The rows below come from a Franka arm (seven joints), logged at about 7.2 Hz.
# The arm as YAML. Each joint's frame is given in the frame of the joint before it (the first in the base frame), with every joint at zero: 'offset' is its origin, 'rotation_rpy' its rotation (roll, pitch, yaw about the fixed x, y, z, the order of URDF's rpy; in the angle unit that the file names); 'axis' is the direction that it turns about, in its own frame. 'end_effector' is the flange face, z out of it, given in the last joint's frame.
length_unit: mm
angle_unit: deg
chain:
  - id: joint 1
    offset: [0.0, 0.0, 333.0]
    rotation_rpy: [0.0, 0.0, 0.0]
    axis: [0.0, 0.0, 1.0]
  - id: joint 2
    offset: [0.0, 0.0, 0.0]
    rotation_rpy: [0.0, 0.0, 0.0]
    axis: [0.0, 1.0, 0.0]
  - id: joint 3
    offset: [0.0, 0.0, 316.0]
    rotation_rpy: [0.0, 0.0, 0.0]
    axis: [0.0, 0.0, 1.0]
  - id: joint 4
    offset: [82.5, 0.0, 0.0]
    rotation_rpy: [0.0, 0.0, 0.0]
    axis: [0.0, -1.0, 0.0]
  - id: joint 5
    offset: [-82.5, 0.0, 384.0]
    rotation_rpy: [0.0, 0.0, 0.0]
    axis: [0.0, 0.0, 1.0]
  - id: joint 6
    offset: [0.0, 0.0, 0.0]
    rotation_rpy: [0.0, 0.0, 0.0]
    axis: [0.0, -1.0, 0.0]
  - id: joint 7
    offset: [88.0, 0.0, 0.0]
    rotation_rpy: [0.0, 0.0, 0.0]
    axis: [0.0, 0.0, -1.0]
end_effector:
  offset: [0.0, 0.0, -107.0]
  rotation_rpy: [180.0, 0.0, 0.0]
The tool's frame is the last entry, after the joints.
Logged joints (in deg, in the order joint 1, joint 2, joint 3, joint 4, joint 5, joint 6, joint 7), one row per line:
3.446, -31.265, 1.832, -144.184, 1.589, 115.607, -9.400
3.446, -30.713, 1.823, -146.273, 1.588, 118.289, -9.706
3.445, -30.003, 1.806, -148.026, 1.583, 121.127, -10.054
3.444, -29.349, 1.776, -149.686, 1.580, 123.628, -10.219
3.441, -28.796, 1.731, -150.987, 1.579, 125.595, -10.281
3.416, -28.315, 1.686, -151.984, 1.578, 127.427, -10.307
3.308, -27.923, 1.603, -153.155, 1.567, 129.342, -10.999
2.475, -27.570, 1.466, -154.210, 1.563, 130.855, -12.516
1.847, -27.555, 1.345, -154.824, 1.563, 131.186, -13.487
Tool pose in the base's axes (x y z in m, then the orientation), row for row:
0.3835, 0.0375, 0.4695, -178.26, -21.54, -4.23
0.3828, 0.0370, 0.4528, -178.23, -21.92, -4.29
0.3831, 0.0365, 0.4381, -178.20, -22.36, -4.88
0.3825, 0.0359, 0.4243, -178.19, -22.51, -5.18
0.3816, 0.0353, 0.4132, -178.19, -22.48, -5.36
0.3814, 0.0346, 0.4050, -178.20, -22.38, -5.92
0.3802, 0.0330, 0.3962, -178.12, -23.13, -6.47
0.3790, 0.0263, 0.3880, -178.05, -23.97, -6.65
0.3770, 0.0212, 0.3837, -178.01, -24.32, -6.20
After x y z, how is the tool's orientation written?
As a rotation vector, in degrees.
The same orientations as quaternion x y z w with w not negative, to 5 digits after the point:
-0.99250, -0.11993, -0.02355, 0.00343
-0.99223, -0.12203, -0.02388, 0.00328
-0.99185, -0.12445, -0.02716, 0.00294
-0.99170, -0.12528, -0.02883, 0.00279
-0.99169, -0.12511, -0.02983, 0.00277
-0.99166, -0.12454, -0.03294, 0.00264
-0.99103, -0.12869, -0.03600, 0.00234
-0.99038, -0.13333, -0.03699, 0.00193
-0.99020, -0.13528, -0.03449, 0.00200

